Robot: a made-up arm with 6 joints.
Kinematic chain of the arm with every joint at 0, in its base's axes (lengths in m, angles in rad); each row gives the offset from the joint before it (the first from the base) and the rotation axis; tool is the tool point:
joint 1: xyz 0 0 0.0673 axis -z
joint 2: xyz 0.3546 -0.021 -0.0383 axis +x
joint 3: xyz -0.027 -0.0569 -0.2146 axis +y
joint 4: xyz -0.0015 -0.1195 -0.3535 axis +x
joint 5: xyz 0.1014 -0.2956 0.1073 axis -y
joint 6: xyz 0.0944 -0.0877 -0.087 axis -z
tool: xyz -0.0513 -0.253 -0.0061
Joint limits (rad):
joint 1: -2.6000..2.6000
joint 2: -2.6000..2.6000
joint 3: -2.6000..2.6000
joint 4: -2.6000..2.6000
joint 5: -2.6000..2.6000
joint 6: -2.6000..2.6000
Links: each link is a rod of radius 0.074 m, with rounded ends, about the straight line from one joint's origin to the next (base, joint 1, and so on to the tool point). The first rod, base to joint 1, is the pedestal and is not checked.
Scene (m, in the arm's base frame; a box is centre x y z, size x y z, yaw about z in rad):
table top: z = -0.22
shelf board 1: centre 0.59 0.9 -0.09 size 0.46 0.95 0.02 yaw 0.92
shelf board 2: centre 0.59 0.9 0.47 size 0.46 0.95 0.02 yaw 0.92
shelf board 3: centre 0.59 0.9 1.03 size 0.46 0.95 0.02 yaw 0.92
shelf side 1: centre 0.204 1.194 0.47 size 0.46 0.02 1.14 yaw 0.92
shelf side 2: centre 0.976 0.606 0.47 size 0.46 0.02 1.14 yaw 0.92
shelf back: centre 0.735 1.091 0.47 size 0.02 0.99 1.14 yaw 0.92
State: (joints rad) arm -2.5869 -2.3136 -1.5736 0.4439 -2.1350 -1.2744
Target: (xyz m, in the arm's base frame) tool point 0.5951 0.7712 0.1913
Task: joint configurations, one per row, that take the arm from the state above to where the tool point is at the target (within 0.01 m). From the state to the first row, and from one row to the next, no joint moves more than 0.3 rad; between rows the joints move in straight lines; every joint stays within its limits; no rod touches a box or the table.
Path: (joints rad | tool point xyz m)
1: -2.5062 -2.0649 -1.3955 0.1924 -2.2280 -1.3869 | -0.5808 0.6139 0.8120
2: -2.4254 -1.8163 -1.2173 -0.0591 -2.3210 -1.4993 | -0.2223 0.7184 0.7754
3: -2.3447 -1.5676 -1.0392 -0.3107 -2.4140 -1.6118 | 0.0909 0.7223 0.6245
4: -2.2639 -1.3190 -0.8611 -0.5622 -2.5070 -1.7242 | 0.3020 0.6372 0.4120
5: -2.1832 -1.0703 -0.6830 -0.8137 -2.6000 -1.8367 | 0.3900 0.5020 0.1913
6: -2.1023 -1.0608 -0.7920 -0.5304 -2.5970 -1.8267 | 0.4705 0.5879 0.2113
7: -2.0214 -1.0513 -0.9011 -0.2472 -2.5939 -1.8168 | 0.5407 0.6795 0.2105
8: -1.9405 -1.0417 -1.0101 0.0361 -2.5909 -1.8069 | 0.5951 0.7712 0.1913

